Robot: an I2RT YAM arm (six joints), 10 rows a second.
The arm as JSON. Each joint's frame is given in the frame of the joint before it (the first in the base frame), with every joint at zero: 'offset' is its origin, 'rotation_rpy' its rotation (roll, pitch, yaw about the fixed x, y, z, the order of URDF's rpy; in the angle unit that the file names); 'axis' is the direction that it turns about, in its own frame. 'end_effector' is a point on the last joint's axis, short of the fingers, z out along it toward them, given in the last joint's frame.
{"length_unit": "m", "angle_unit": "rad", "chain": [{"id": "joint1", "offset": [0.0, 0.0, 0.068], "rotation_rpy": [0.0, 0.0, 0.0], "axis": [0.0, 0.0, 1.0]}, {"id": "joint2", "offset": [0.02, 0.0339, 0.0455], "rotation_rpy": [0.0, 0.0, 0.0], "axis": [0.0, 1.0, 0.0]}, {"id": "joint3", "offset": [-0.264, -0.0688, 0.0], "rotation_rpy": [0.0, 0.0, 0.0], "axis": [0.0, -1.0, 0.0]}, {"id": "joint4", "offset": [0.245, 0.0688, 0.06], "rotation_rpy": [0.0, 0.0, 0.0], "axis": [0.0, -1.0, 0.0]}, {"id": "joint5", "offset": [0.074, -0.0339, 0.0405], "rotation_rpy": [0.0, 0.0, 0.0], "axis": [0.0, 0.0, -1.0]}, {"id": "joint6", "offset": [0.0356, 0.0, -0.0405], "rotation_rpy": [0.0, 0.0, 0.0], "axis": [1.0, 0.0, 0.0]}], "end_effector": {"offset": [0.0, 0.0, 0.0], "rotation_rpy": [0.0, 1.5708, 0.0]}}
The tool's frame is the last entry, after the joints.
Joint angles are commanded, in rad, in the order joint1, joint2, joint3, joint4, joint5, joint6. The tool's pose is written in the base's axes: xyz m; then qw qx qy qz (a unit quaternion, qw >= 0). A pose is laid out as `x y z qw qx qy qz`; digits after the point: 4 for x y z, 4 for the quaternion.
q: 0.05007, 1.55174, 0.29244, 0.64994, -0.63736, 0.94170
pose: 0.2300 0.0327 0.1039 0.2541 0.2324 0.8222 0.4533
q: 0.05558, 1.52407, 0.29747, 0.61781, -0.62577, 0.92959
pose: 0.2297 0.0337 0.1080 0.2588 0.2280 0.8245 0.4486
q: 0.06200, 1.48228, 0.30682, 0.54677, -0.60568, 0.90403
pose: 0.2282 0.0345 0.1127 0.2602 0.2241 0.8316 0.4365
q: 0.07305, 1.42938, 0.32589, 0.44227, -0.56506, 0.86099
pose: 0.2269 0.0357 0.1193 0.2639 0.2181 0.8437 0.4136
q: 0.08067, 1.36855, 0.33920, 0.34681, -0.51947, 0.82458
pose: 0.2239 0.0358 0.1269 0.2720 0.2144 0.8531 0.3902
